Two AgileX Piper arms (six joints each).
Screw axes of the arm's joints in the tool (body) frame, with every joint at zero. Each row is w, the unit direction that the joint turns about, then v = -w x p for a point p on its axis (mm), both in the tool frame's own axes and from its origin. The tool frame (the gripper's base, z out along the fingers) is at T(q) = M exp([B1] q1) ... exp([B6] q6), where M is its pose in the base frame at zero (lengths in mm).
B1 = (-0.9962, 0, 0.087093, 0, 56.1, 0)
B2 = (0, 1, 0, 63.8, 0, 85)
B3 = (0, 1, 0, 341.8, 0, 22)
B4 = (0, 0, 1, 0, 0, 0)
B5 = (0, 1, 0, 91, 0, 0)
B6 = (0, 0, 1, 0, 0, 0)
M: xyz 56.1 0 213.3 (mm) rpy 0 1.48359 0 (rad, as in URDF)
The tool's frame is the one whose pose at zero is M.
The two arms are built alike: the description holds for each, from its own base.
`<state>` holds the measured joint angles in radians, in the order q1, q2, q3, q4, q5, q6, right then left.
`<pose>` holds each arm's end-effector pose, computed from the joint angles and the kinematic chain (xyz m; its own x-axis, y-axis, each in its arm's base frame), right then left.
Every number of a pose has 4 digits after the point.
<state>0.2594 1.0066 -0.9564 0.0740 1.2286 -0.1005 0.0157 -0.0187 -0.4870 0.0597 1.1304 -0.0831</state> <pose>0.1578 0.0484 0.3293 -0.8738 -0.3099 -0.3748 -0.3479 0.9368 0.0365 -0.0094 0.0048 0.2682 -0.5069 -0.0655 -0.8595 -0.0914 0.9956 -0.0219</pose>
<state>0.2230 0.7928 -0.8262 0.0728 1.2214 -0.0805 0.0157 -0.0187 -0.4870 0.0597 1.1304 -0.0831</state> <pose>0.1124 0.0319 0.3224 -0.8538 -0.2504 -0.4563 -0.2987 0.9537 0.0356 -0.0094 0.0048 0.2682 -0.5069 -0.0655 -0.8595 -0.0914 0.9956 -0.0219</pose>
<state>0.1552 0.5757 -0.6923 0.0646 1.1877 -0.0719 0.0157 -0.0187 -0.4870 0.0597 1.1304 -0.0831</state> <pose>0.0738 0.0171 0.3059 -0.8124 -0.1753 -0.5561 -0.2261 0.9738 0.0233 -0.0094 0.0048 0.2682 -0.5069 -0.0655 -0.8595 -0.0914 0.9956 -0.0219</pose>
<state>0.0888 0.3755 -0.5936 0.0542 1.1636 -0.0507 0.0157 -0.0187 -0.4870 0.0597 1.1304 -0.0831</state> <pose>0.0428 0.0084 0.2901 -0.7495 -0.0960 -0.6550 -0.1429 0.9896 0.0185 -0.0094 0.0048 0.2682 -0.5069 -0.0655 -0.8595 -0.0914 0.9956 -0.0219</pose>
